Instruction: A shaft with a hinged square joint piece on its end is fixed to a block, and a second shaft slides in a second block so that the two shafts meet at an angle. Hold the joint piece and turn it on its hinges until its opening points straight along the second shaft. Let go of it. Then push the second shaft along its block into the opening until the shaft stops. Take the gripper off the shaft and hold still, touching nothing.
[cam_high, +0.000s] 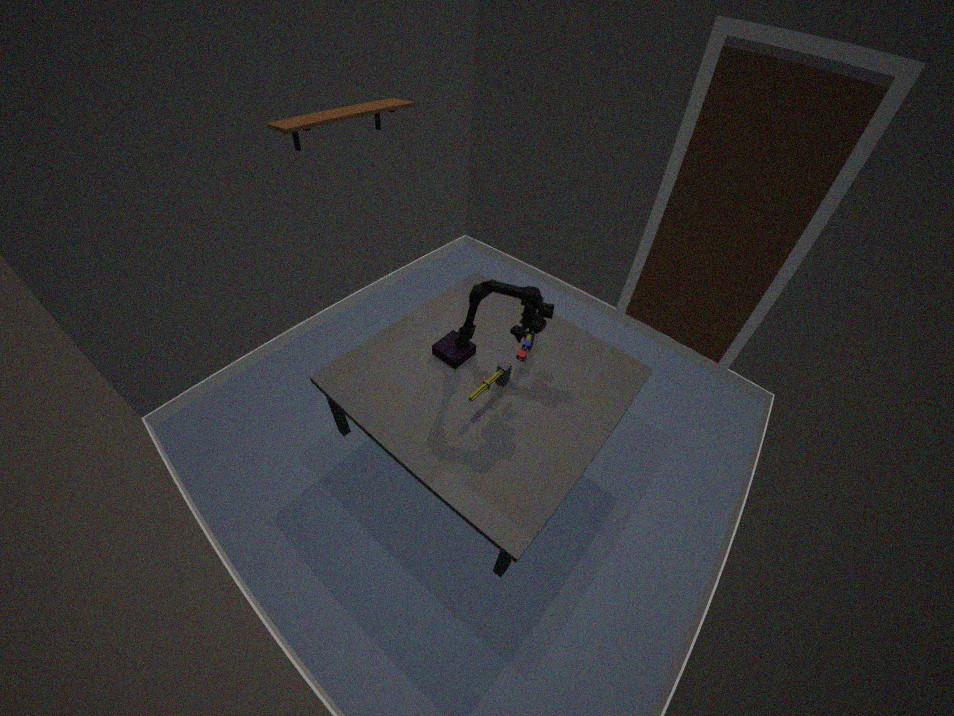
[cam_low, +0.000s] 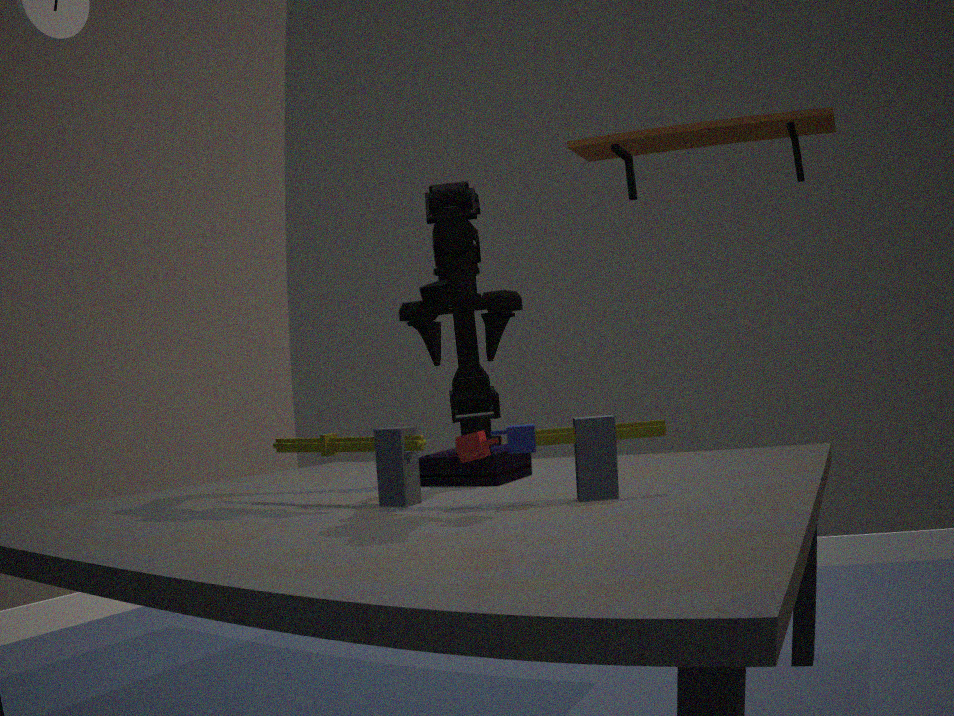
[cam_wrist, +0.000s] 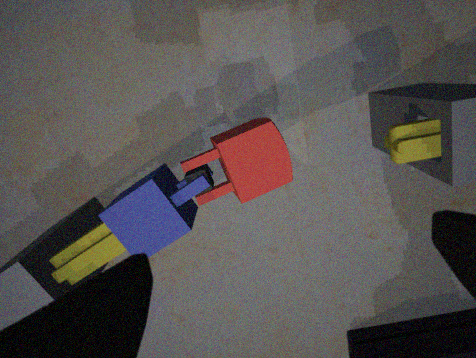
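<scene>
The red joint piece is 10 mm to the left of my gripper tip and 130 mm below it.
</scene>
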